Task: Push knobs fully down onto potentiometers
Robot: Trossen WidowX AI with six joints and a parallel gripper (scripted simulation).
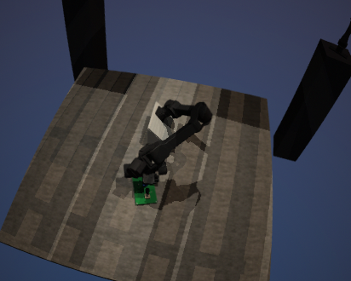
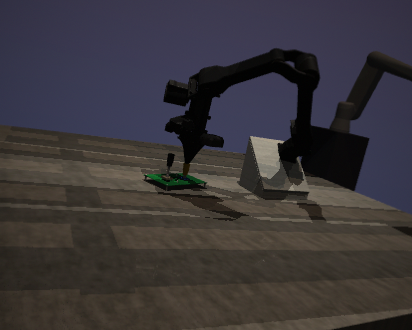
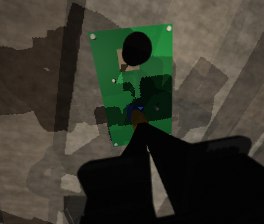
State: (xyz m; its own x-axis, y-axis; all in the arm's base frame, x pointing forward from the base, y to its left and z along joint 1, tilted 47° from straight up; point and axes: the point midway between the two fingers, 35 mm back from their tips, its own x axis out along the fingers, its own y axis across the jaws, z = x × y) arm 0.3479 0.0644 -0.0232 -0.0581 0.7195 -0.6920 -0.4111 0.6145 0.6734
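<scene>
My gripper tip is now 1 cm above the yellow knob. The rest, counted from my gripper tip: black knob 6 cm ahead, 3 cm to the left, 1 cm above.
</scene>
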